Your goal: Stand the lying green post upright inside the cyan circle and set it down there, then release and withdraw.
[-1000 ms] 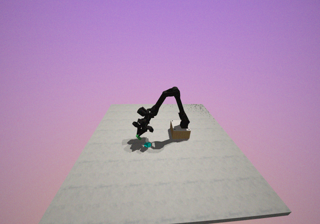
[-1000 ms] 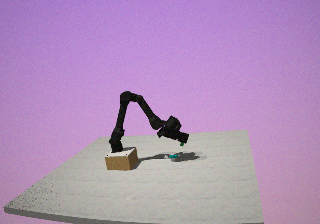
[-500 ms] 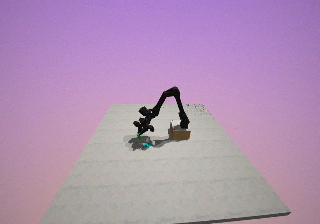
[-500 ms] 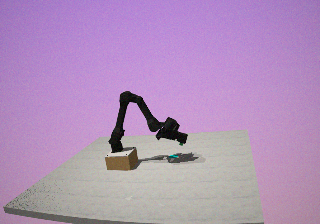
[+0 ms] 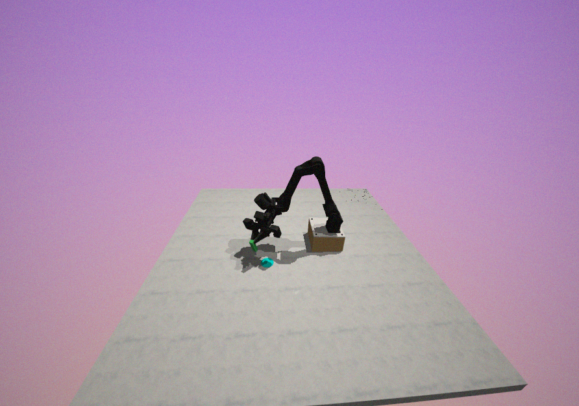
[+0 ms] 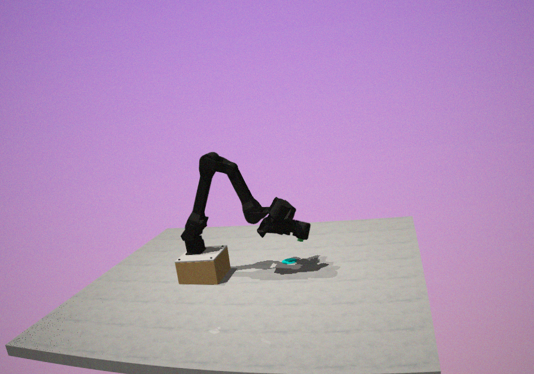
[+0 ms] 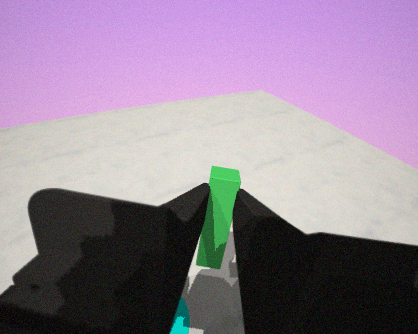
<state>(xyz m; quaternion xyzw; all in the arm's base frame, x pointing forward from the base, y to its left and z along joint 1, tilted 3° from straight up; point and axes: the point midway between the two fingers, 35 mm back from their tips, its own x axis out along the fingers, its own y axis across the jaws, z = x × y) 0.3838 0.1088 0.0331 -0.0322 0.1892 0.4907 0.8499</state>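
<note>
The cyan circle lies 130 mm below my gripper tip, 60 mm behind it and 10 mm to the right of it. From my gripper tip the other things lie so: green post 20 mm below.
</note>
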